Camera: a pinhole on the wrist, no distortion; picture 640 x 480 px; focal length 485.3 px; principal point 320.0 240.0 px. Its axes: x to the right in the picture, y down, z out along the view. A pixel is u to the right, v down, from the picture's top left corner.
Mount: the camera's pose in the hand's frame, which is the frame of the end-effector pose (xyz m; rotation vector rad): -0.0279 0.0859 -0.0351 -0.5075 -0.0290 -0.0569
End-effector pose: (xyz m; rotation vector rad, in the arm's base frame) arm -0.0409 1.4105 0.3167 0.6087 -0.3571 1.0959
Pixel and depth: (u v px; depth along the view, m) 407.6 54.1 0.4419
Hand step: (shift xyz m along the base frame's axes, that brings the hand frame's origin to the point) -0.1095 -0.1975 0.4037
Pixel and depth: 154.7 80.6 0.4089
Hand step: -0.2250 -0.3103 0.2481
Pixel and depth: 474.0 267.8 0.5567
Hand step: -0.2689 -0.0522 0.5322
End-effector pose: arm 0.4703 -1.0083 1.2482 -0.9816 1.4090 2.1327
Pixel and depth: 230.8 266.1 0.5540
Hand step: -0.3075 0.2392 0.4480
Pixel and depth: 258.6 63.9 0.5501
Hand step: -0.2218 0.4214 0.3334
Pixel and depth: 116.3 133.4 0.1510
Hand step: -0.0608 0.0501 0.1812
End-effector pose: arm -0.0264 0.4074 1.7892 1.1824 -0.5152 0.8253
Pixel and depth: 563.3 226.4 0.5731
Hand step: -0.0817 -0.3368 0.5400
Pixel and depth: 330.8 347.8 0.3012
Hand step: -0.2295 -0.1483 0.2203
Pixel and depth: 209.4 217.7 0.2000
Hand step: -0.1777 -0.1303 0.0948
